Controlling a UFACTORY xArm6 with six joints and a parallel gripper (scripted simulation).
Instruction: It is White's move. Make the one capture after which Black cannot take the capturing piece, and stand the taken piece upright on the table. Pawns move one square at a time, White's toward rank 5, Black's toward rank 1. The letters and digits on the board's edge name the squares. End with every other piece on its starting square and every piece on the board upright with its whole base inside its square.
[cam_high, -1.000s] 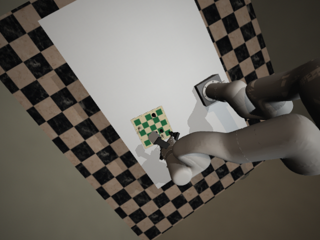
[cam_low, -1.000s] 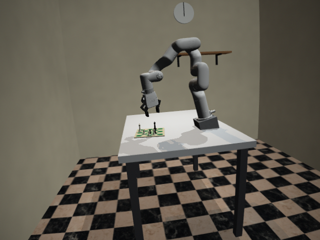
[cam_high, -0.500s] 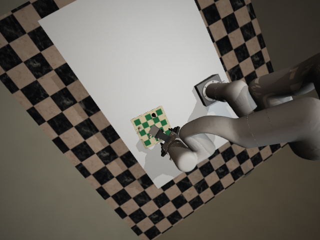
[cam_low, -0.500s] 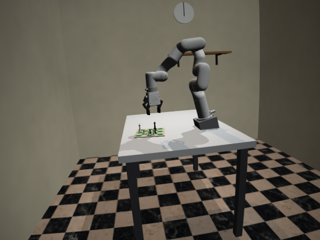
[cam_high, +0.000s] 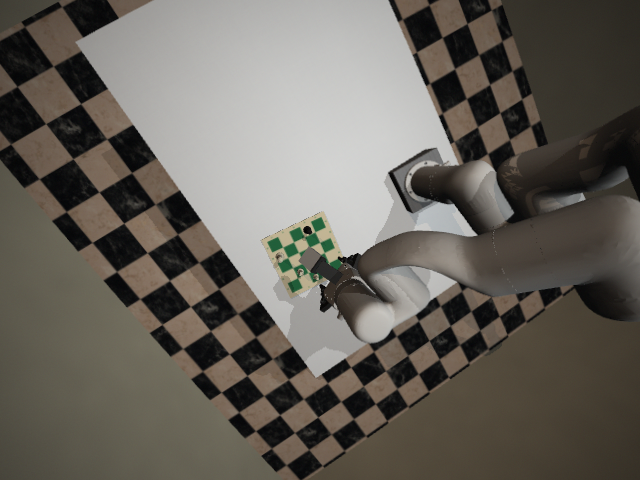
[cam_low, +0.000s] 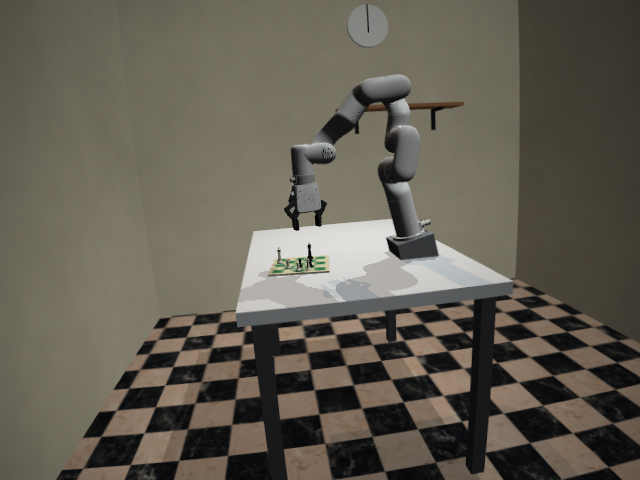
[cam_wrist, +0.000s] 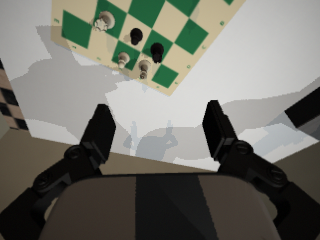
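The black pawn lies 140 mm below my hand, 40 mm ahead of it and 10 mm to the right of it. Also, from my hand: green-and-cream chessboard 160 mm below, 50 mm to the right, 30 mm ahead; white pawn 140 mm below, 50 mm ahead, 30 mm to the left; tall black piece 120 mm below, 110 mm to the right, 20 mm behind.
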